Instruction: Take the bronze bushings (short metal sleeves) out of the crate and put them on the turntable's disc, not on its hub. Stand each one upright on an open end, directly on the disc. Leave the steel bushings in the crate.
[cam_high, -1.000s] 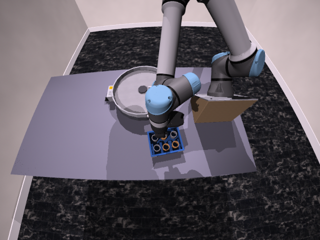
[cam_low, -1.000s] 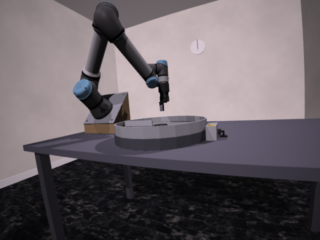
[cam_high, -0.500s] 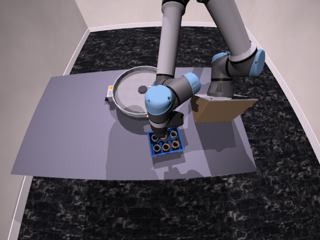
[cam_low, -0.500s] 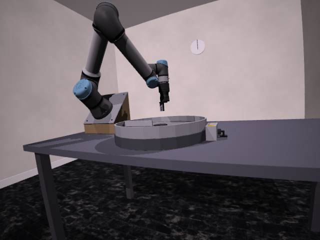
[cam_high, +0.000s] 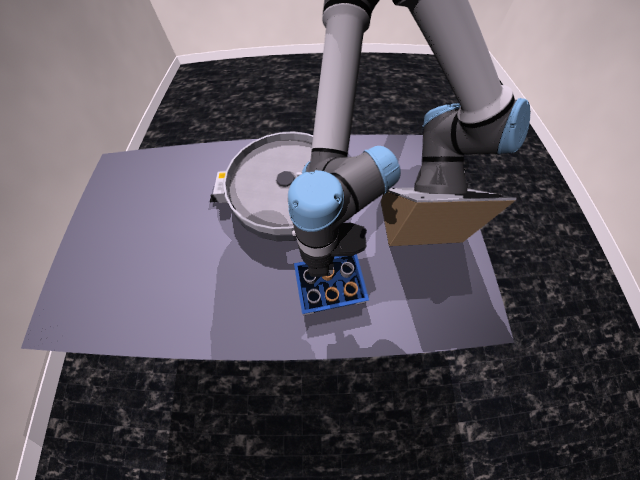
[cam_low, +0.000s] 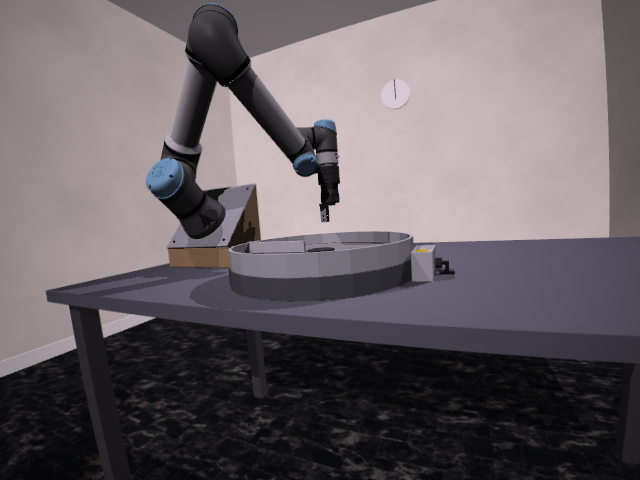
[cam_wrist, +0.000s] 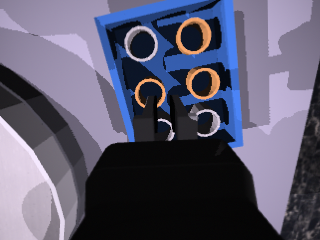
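Right now the blue crate is 20 mm to the left of my hand and 100 mm below it. Also, from my hand: turntable disc: 90 mm ahead, 360 mm to the right, 70 mm below.
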